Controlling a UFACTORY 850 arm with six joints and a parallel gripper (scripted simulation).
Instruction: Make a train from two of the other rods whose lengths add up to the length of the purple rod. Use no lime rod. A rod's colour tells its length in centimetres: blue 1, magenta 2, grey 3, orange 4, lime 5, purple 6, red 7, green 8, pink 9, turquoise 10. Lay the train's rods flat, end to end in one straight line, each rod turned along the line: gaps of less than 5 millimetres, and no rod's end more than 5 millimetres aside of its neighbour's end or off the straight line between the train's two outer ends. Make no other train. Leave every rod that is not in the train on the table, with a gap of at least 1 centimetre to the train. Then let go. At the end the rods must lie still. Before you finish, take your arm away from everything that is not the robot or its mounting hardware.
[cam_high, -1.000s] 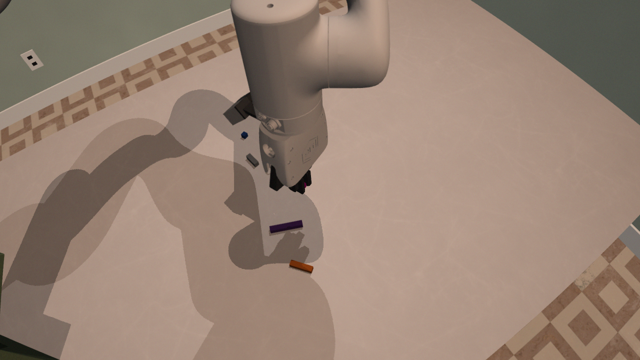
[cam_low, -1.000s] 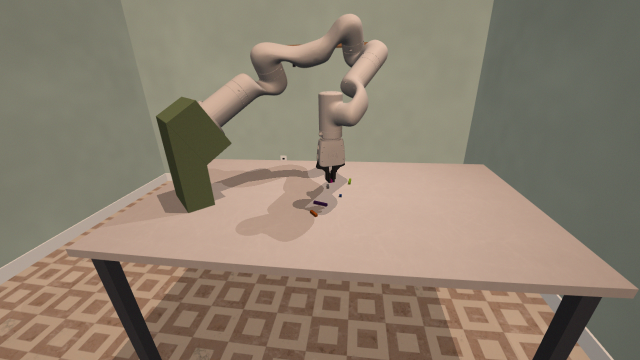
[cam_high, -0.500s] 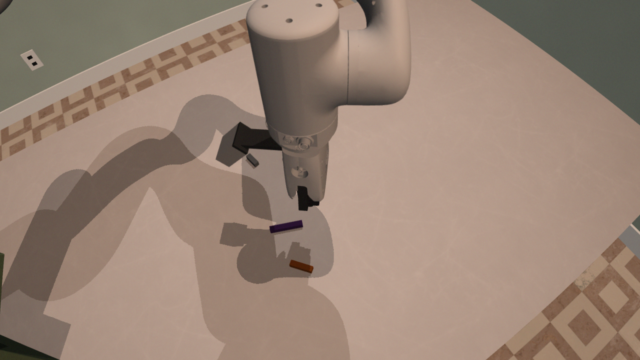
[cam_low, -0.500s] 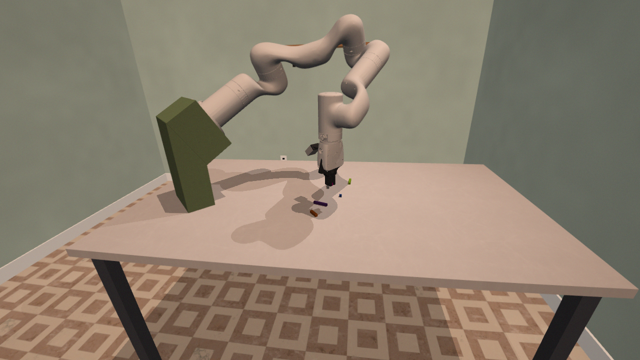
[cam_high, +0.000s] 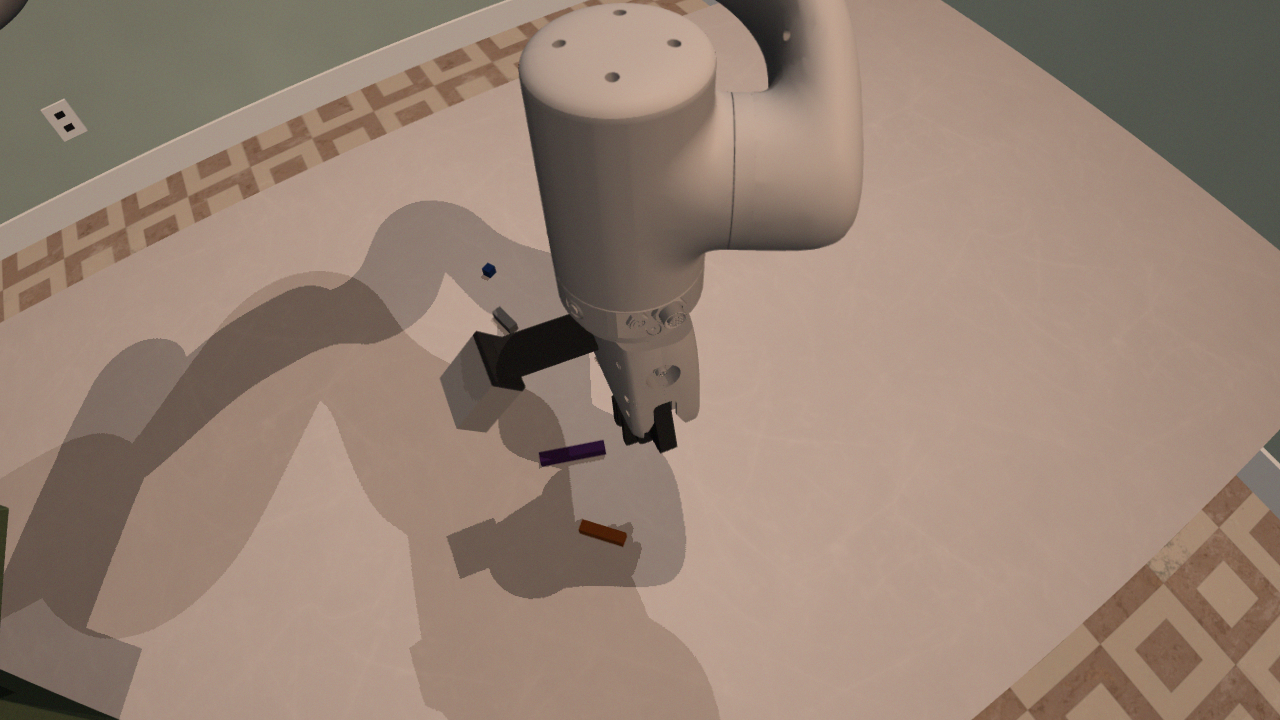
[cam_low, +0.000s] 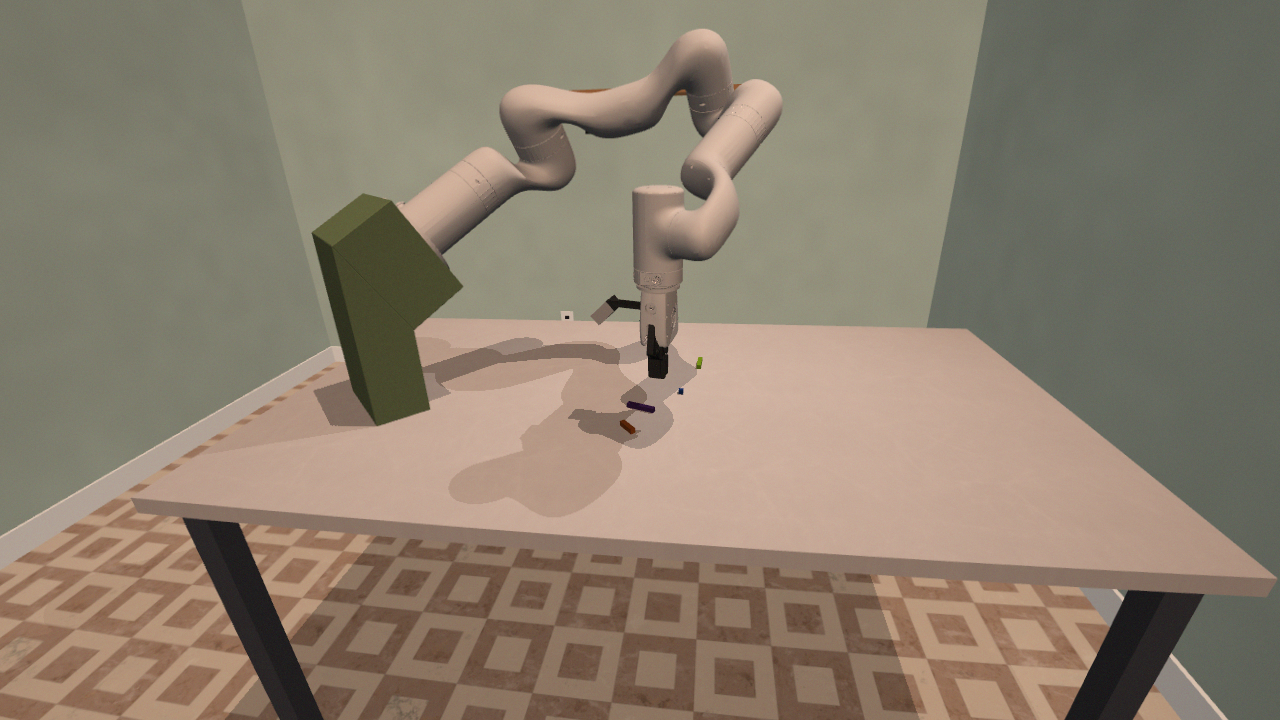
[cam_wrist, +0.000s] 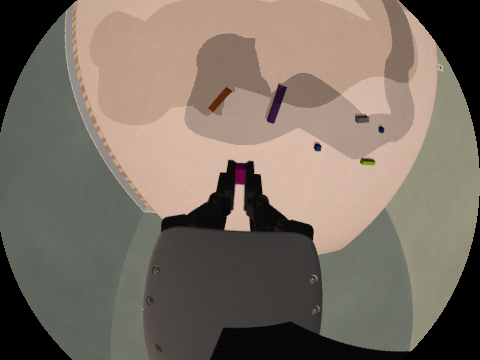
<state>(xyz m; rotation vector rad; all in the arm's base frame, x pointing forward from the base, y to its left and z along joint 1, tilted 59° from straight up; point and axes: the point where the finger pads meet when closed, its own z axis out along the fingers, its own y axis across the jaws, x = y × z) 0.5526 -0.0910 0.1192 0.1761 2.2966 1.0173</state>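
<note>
My gripper is now 120 mm above the orange rod, 50 mm past it and 40 mm to the left of it. Round my hand: magenta rod: 20 mm below; then grey rod: 200 mm to the left, 120 mm below, 100 mm behind; then purple rod: 120 mm below, 60 mm behind, 40 mm to the left.
</note>
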